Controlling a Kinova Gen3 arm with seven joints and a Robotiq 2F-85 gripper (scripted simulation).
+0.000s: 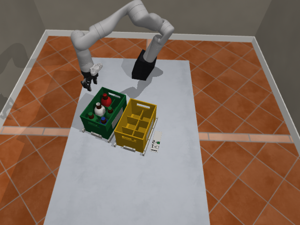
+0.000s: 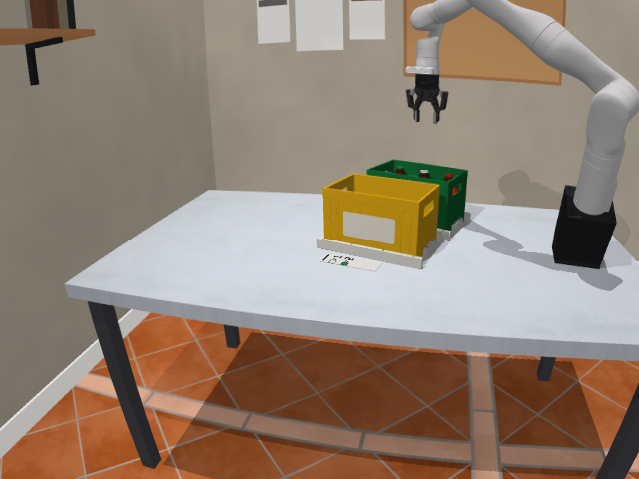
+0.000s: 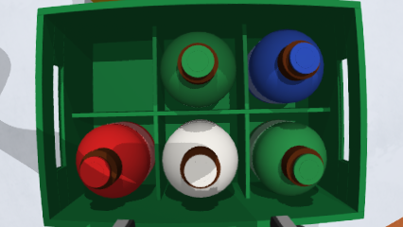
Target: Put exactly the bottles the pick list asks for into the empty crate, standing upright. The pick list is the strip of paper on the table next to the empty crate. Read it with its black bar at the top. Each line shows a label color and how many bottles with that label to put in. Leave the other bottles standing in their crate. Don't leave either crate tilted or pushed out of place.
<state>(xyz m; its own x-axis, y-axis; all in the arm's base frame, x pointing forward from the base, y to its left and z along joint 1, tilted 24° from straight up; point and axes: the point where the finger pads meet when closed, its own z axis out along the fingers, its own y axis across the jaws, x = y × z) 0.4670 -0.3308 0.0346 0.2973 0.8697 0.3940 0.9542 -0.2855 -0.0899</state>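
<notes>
The white-label bottle lies 25 cm below my hand. Also, from my hand: green crate: 2 cm ahead, 5 cm to the left, 25 cm below; blue-label bottle: 11 cm ahead, 6 cm to the left, 25 cm below; red-label bottle: 8 cm behind, 3 cm to the left, 25 cm below.
</notes>
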